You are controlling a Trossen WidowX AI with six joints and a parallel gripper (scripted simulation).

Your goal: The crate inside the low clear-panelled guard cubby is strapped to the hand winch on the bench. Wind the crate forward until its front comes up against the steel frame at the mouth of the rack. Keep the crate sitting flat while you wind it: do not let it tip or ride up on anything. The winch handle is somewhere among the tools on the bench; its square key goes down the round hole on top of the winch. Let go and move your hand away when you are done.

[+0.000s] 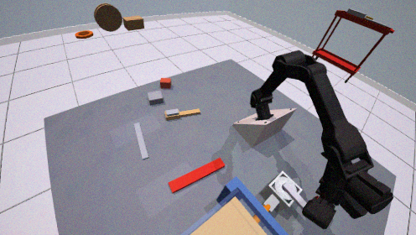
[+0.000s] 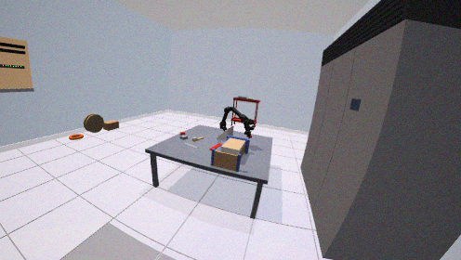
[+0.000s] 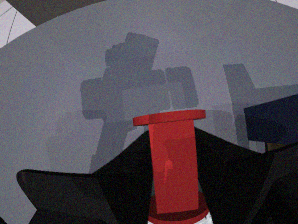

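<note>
Right now the winch handle is 5 cm to the right of my gripper tip, 3 cm below it and 1 cm behind it. Also, from my gripper tip: red knob (2 cm to the right); hand winch (12 cm to the right, 10 cm below, 3 cm behind); blue frame (14 cm ahead, 13 cm to the right, 3 cm below).
</note>
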